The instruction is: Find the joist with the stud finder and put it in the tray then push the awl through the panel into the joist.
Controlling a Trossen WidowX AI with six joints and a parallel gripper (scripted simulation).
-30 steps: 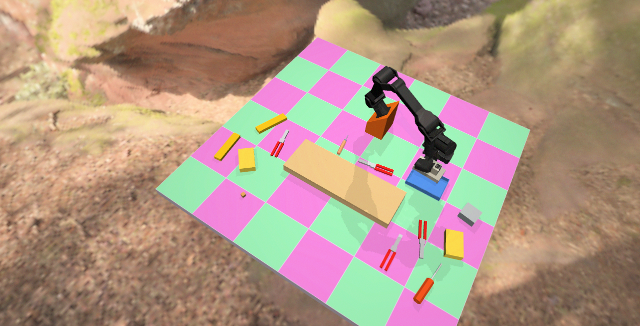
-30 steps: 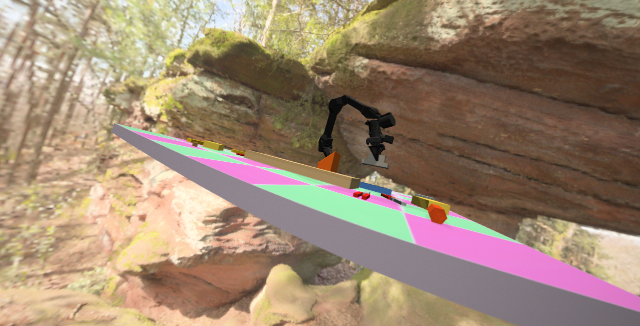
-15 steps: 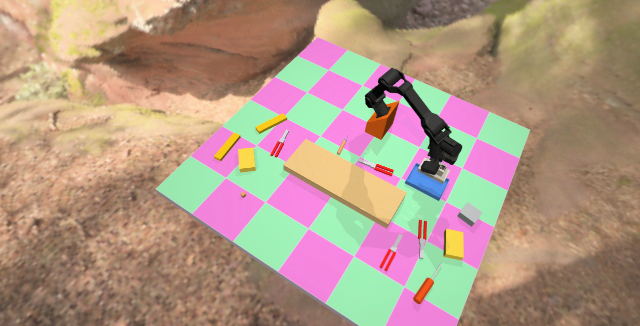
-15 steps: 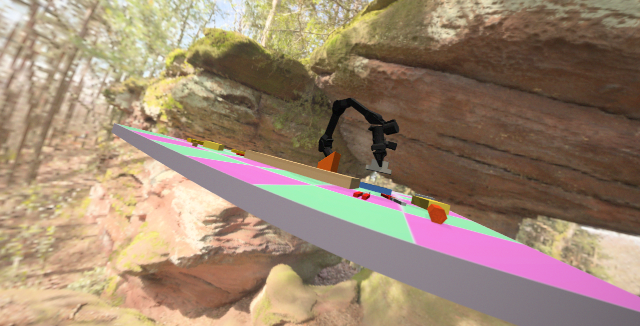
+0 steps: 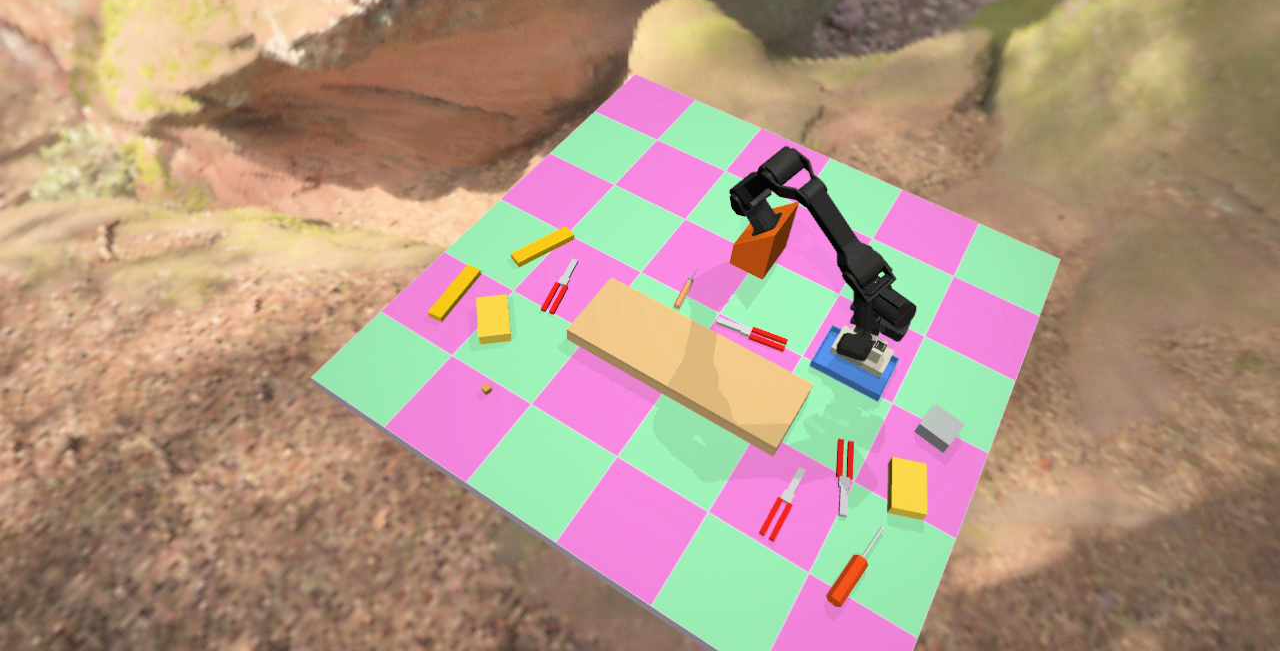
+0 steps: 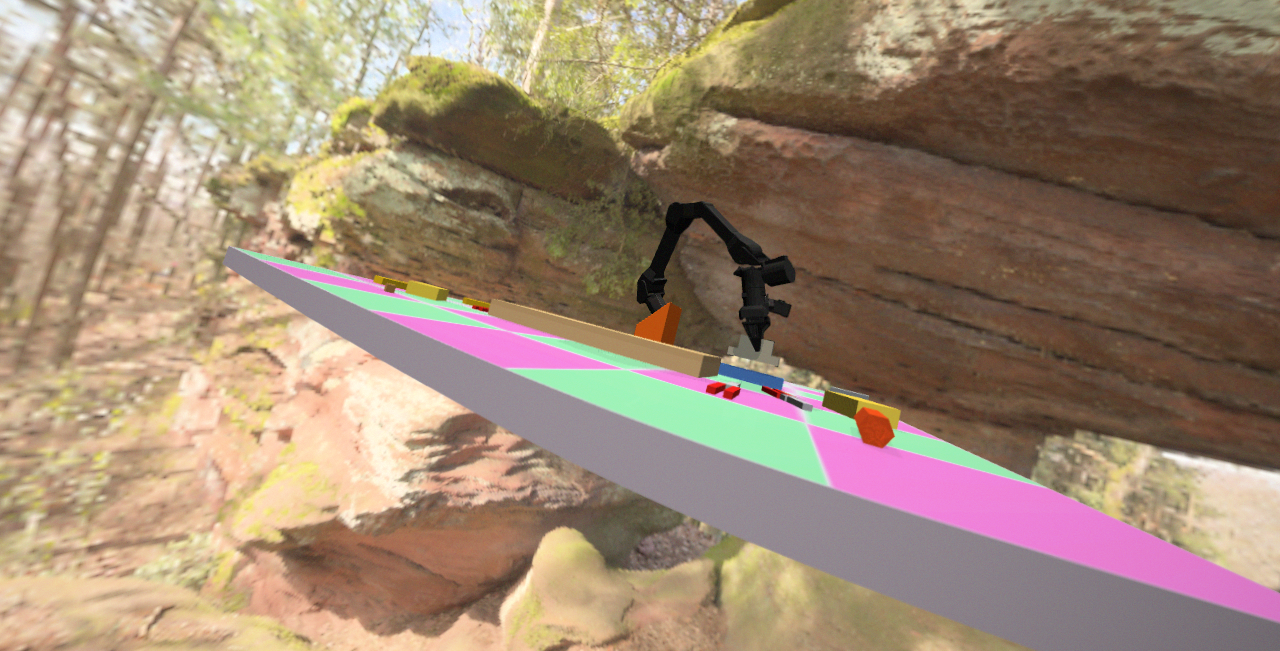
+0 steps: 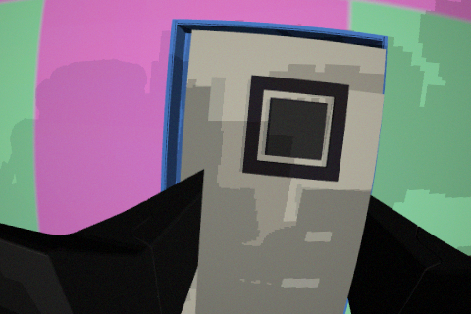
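Now: gripper tip 1 cm to the left of the blue tray and 6 cm above it. The rest, counted from my gripper tip: awl 5 cm behind, 43 cm to the right, 7 cm below; then grey stud finder 1 cm to the left, 2 cm above; then grey block 8 cm ahead, 20 cm to the left, 6 cm below.
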